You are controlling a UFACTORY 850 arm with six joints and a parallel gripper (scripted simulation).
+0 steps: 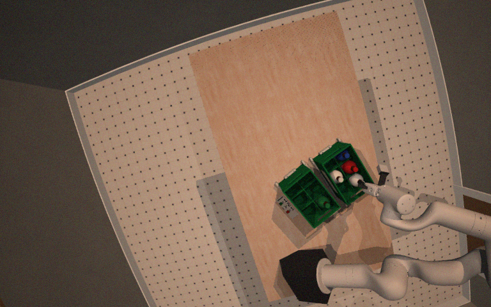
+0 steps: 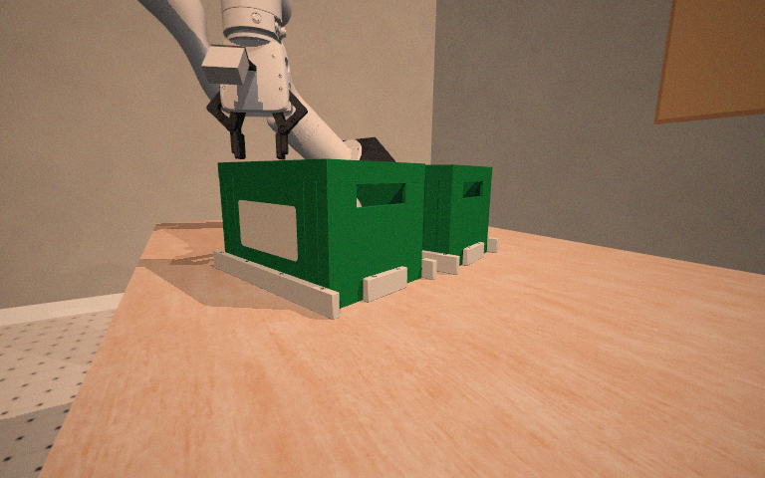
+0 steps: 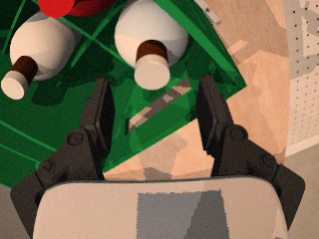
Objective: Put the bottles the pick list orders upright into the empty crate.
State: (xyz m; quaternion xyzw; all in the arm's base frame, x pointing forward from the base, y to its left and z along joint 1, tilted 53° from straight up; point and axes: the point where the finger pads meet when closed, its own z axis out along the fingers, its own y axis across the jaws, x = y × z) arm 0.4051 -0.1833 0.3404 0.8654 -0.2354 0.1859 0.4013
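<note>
Now: the red bottle 110 mm below my hand, 90 mm ahead of it and 10 mm to the left of it. From my hand the other things lie so: green bottle (220 mm to the left, 110 mm below, 30 mm behind); then pick list (420 mm to the left, 200 mm below, 10 mm behind); then blue bottle (180 mm ahead, 110 mm below, 30 mm to the left).
</note>
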